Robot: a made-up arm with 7 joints.
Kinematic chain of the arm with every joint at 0, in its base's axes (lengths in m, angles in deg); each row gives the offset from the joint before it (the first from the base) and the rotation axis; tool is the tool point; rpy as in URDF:
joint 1: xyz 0 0 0.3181 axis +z
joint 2: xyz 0 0 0 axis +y
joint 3: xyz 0 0 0.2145 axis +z
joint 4: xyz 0.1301 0 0 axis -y
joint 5: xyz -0.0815 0 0.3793 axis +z
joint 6: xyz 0 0 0 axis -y
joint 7: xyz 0.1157 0 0 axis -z
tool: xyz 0 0 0 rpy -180 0 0
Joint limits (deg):
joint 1: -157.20..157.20
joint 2: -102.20..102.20
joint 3: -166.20..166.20
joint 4: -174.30..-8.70
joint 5: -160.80..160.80
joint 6: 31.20..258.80
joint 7: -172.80..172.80
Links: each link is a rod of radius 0.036 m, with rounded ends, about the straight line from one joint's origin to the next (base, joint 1, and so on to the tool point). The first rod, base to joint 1, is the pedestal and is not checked.
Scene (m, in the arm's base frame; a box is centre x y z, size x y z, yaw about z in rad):
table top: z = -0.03
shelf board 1: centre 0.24 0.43 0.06 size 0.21 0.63 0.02 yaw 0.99
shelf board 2: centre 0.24 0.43 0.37 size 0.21 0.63 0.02 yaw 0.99
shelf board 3: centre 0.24 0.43 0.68 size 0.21 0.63 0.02 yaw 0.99
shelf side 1: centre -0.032 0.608 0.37 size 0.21 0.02 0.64 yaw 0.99
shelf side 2: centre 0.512 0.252 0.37 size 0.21 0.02 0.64 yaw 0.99
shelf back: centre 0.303 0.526 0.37 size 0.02 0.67 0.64 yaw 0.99
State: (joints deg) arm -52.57 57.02 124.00 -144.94 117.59 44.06 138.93
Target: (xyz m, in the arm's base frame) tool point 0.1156 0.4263 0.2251
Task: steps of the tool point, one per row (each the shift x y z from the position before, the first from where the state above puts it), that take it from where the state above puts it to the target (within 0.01 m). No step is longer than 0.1 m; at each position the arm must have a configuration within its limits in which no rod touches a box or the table.
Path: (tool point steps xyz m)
1: -0.0445 -0.0702 0.0012
2: -0.0530 -0.0784 -0.0012
3: -0.0098 0.0416 -0.0792
4: -0.0030 0.0193 -0.0850
5: 0.0057 -0.0030 -0.0842
6: 0.0152 -0.0234 -0.0763
7: 0.0274 0.0419 -0.0034
8: 0.0250 0.0366 -0.0001
9: 0.0198 0.0315 0.0035

